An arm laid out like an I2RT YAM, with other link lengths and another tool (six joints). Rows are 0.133 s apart.
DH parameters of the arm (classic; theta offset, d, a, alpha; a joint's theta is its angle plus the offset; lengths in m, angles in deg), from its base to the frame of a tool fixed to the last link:
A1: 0 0.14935 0.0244 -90
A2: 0 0 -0.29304 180
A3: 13.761 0 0.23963 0
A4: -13.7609 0.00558 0.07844 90
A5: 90 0.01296 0 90
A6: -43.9 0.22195 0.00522 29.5
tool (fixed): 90 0.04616 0 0
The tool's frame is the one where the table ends.
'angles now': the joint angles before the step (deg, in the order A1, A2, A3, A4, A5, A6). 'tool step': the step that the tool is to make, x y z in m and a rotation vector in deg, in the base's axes. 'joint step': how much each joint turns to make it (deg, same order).
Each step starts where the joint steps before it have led.
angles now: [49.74 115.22 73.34 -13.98 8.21 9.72]
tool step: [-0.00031 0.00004 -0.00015 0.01 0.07 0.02]
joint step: [0.00 0.00 0.00 -0.04 -0.06 0.02]
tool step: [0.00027 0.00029 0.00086 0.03 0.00 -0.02]
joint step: [0.00 -0.02 0.18 -0.18 -0.01 0.02]
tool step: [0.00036 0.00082 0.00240 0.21 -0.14 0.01]
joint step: [0.02 -0.20 0.10 -0.05 -0.02 0.02]
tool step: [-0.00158 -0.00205 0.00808 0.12 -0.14 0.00]
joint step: [0.00 -1.26 0.01 -1.09 0.02 -0.02]
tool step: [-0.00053 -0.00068 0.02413 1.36 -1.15 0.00]
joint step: [-0.01 -3.11 -0.01 -1.32 0.00 0.00]
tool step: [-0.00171 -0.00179 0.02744 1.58 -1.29 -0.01]
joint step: [0.01 -3.59 0.00 -1.56 -0.02 0.04]
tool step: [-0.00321 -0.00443 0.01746 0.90 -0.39 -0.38]
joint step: [-0.02 -2.62 0.01 -1.75 0.00 0.46]
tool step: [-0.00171 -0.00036 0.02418 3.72 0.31 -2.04]
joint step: [-0.13 -2.97 -0.01 -0.76 -0.78 3.19]
